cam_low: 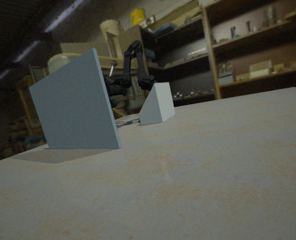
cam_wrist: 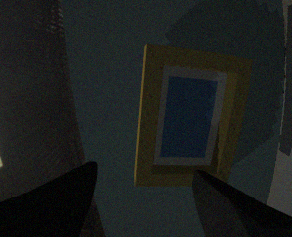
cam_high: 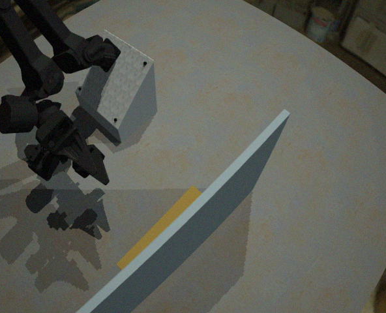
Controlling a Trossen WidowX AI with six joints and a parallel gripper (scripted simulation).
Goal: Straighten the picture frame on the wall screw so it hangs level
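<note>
The picture frame is 140 mm ahead of my gripper tip, 60 mm below it and 30 mm to the left of it. Also, from my gripper tip: panel 150 mm ahead, 60 mm below, 40 mm to the left.
</note>
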